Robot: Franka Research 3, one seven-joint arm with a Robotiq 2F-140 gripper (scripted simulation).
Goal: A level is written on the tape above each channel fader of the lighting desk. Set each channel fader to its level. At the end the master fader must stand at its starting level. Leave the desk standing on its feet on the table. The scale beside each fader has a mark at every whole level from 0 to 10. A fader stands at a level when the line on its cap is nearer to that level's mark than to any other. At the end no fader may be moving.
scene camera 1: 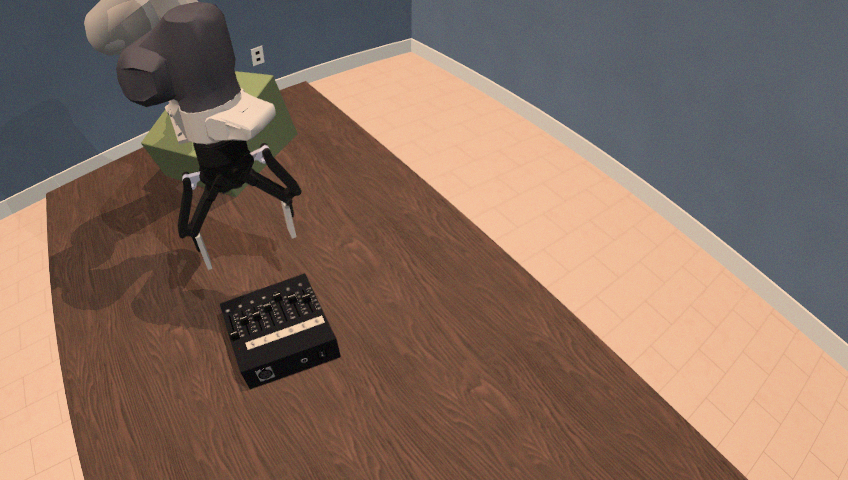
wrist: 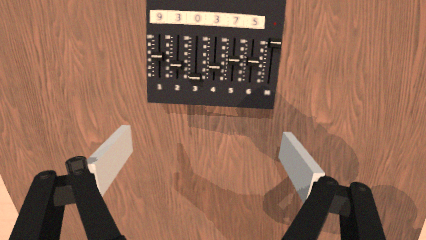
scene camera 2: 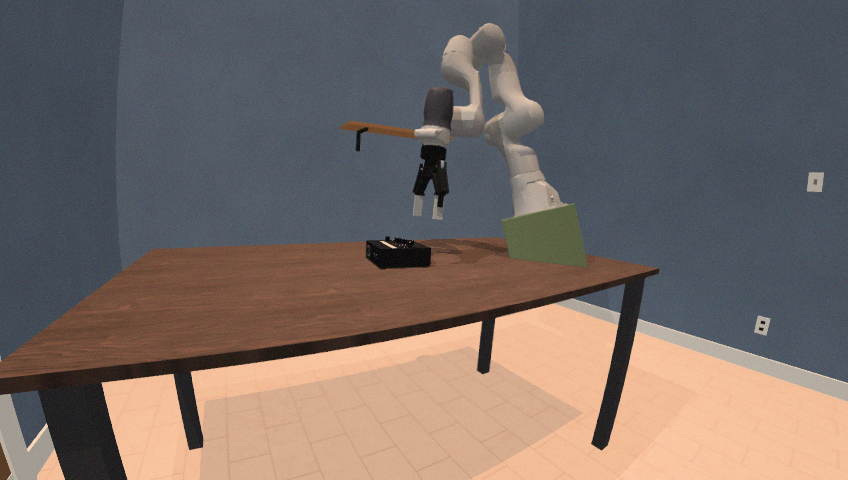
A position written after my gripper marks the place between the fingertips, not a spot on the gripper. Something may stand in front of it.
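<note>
My gripper (scene camera 1: 249,248), (wrist: 206,142), (scene camera 2: 426,217), visible at these spots.
</note>
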